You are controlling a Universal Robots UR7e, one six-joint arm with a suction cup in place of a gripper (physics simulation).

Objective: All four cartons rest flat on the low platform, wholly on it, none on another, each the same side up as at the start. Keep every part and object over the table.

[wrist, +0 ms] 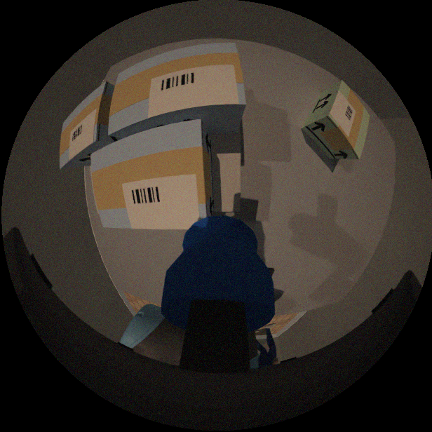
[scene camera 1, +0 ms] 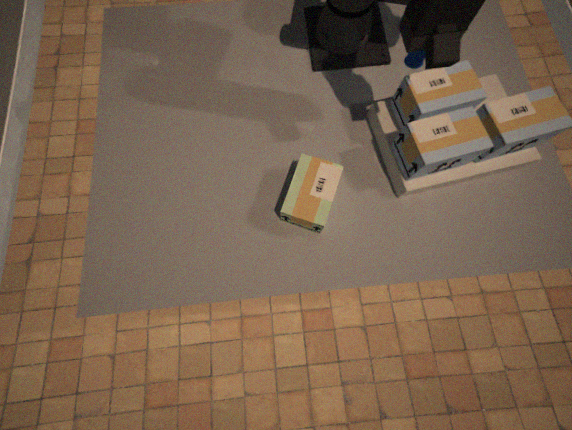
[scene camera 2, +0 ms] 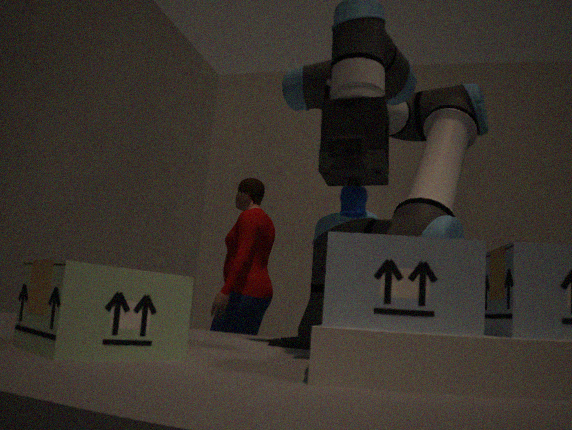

My suction cup (wrist: 219, 260): 0.03 m from the lens. A low platform (wrist: 226, 156): 0.19 m from the lens. The marked spots on the low platform and my suction cup are 0.17 m apart.
